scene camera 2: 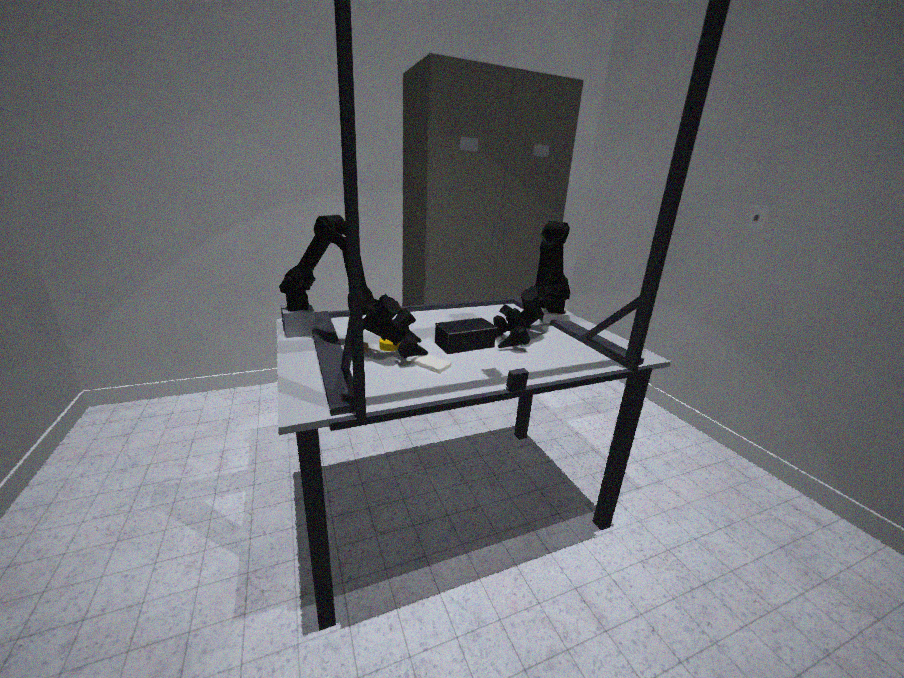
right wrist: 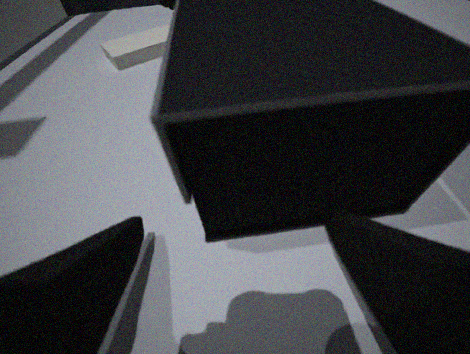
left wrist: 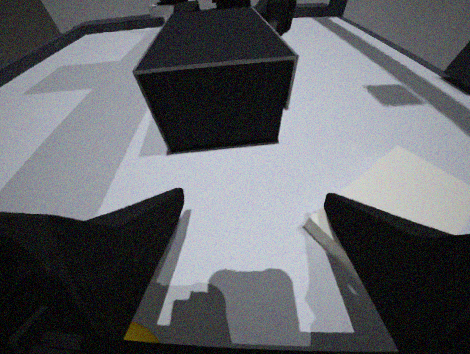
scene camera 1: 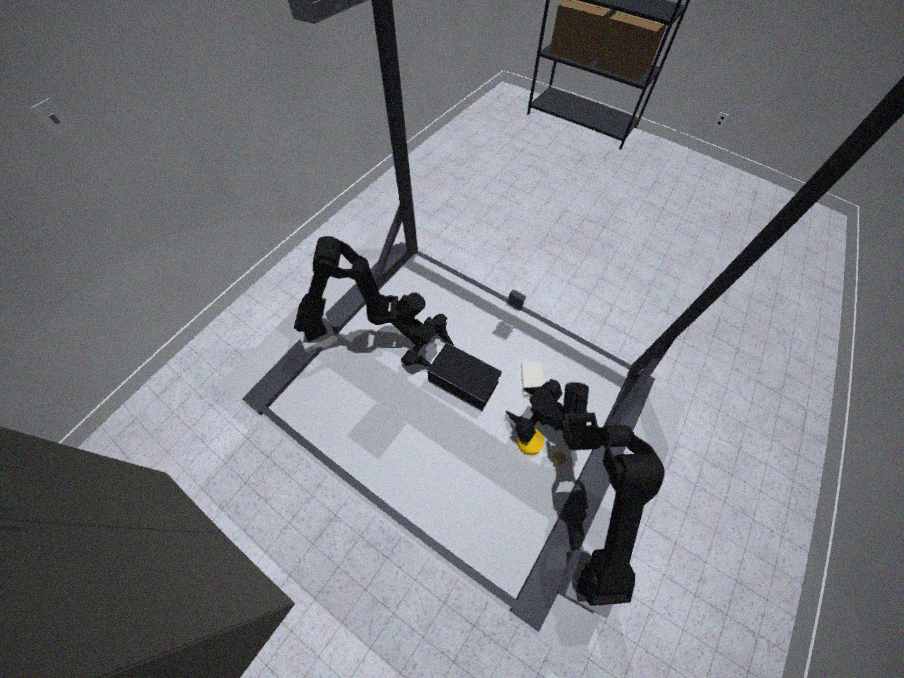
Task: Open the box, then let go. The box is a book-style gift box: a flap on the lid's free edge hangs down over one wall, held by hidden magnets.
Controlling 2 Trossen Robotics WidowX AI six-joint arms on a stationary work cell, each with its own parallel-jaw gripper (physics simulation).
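Where they show: left gripper, fingertip midpoint: (scene camera 2: 424,347) (left wrist: 254,197) (scene camera 1: 515,400); right gripper, fingertip midpoint: (scene camera 2: 491,343) (right wrist: 236,221); left arm's base, link origin: (scene camera 2: 297,307) (scene camera 1: 594,583); right arm's base, link origin: (scene camera 2: 555,310) (left wrist: 173,2) (scene camera 1: 314,329).
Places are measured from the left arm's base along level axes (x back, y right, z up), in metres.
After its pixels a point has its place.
A black box (scene camera 1: 464,370) @(z -0.015, x -0.504, y 0.320 m) (scene camera 2: 467,334) @(z -0.027, x -0.478, y 0.371 m) (left wrist: 220,100) @(z -0.042, x -0.414, y 0.317 m) (right wrist: 310,160) @(z -0.042, x -0.591, y 0.326 m) stands shut on the white table. Its thin flap (left wrist: 291,85) @(z -0.034, x -0.410, y 0.369 m) (right wrist: 172,160) @(z -0.030, x -0.594, y 0.372 m) hangs along the long wall that faces scene camera 2, at the right of the box in the left wrist view and at its left in the right wrist view. My left gripper (scene camera 1: 517,410) @(z -0.068, x -0.342, y 0.331 m) (left wrist: 254,197) @(z -0.068, x -0.342, y 0.331 m) is open and empty, low over the table and apart from the box's near end in the left wrist view. My right gripper (scene camera 1: 438,356) @(z -0.080, x -0.589, y 0.355 m) (right wrist: 236,221) @(z -0.080, x -0.589, y 0.355 m) is open and empty, close to the box's opposite end; one finger overlaps the end wall's lower edge in its wrist view.
A cream block (scene camera 1: 532,373) @(z -0.074, x -0.332, y 0.436 m) (scene camera 2: 433,362) @(z -0.074, x -0.328, y 0.435 m) (left wrist: 410,190) @(z -0.074, x -0.335, y 0.436 m) (right wrist: 135,48) @(z -0.074, x -0.359, y 0.436 m) lies beside my left gripper. A yellow round object (scene camera 1: 532,443) @(z -0.062, x -0.248, y 0.240 m) (scene camera 2: 387,344) @(z -0.065, x -0.237, y 0.275 m) (left wrist: 139,333) @(z -0.076, x -0.282, y 0.267 m) lies under it, with a small brown item (scene camera 1: 558,458) @(z -0.067, x -0.169, y 0.238 m) nearby. Dark frame posts (scene camera 1: 395,116) @(z 0.431, x -0.903, y 0.659 m) (scene camera 2: 349,145) @(z 0.491, x -0.056, y 0.624 m) rise at the table's edges.
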